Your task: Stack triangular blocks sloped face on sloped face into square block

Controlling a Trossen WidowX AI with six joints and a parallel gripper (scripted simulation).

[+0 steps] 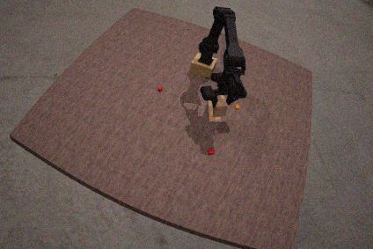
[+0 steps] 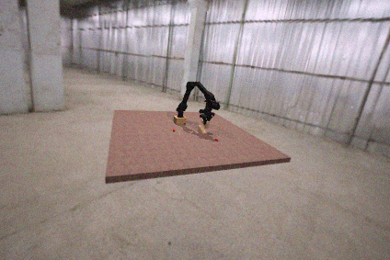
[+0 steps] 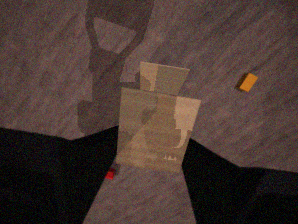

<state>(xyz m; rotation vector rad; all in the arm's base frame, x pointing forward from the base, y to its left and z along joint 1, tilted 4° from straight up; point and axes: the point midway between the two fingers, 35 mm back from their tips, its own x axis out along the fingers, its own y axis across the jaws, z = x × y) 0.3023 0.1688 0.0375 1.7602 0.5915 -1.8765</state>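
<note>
The orange cube is 14 cm behind my gripper tip, 7 cm to the left of it and 9 cm below it. From my gripper tip the other things lie so: small red piece: 5 cm behind, 28 cm to the right, 8 cm below; then tan triangular block: 1 cm above.
</note>
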